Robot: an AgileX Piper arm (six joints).
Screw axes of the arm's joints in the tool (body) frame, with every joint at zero. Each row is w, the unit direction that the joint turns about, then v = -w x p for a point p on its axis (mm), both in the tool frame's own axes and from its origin. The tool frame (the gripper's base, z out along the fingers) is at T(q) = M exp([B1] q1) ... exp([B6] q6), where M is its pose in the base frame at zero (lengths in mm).
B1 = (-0.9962, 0, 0.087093, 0.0, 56.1, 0.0)
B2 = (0, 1, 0, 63.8, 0.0, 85.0)
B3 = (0, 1, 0, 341.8, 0.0, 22.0)
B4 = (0, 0, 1, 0.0, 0.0, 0.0)
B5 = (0, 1, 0, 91.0, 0.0, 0.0)
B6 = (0, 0, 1, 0.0, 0.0, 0.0)
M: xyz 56.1 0.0 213.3 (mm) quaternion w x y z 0.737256 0 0.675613 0
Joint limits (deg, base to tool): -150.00..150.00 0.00..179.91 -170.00..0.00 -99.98..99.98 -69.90..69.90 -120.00..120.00
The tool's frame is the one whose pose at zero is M.
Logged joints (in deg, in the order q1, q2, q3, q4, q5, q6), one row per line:
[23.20, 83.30, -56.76, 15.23, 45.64, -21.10]
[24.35, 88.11, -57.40, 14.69, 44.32, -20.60]
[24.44, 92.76, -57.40, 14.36, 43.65, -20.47]
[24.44, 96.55, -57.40, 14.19, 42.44, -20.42]
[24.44, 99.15, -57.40, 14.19, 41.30, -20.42]
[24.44, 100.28, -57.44, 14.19, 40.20, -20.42]
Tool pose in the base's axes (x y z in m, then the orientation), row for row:
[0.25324, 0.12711, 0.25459, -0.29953, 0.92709, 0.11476, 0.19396]
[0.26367, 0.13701, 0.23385, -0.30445, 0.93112, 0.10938, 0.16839]
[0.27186, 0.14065, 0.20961, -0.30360, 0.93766, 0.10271, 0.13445]
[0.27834, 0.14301, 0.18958, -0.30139, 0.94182, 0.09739, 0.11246]
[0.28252, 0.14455, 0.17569, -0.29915, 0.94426, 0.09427, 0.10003]
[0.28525, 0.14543, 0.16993, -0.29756, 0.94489, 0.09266, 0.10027]
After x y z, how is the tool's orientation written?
As a quaternion, x y z w.
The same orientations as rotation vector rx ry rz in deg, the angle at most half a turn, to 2 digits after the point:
[-48.13, 148.97, 18.44]
[-49.61, 151.72, 17.82]
[-50.41, 155.70, 17.06]
[-50.68, 158.37, 16.38]
[-50.67, 159.93, 15.97]
[-50.39, 160.01, 15.69]

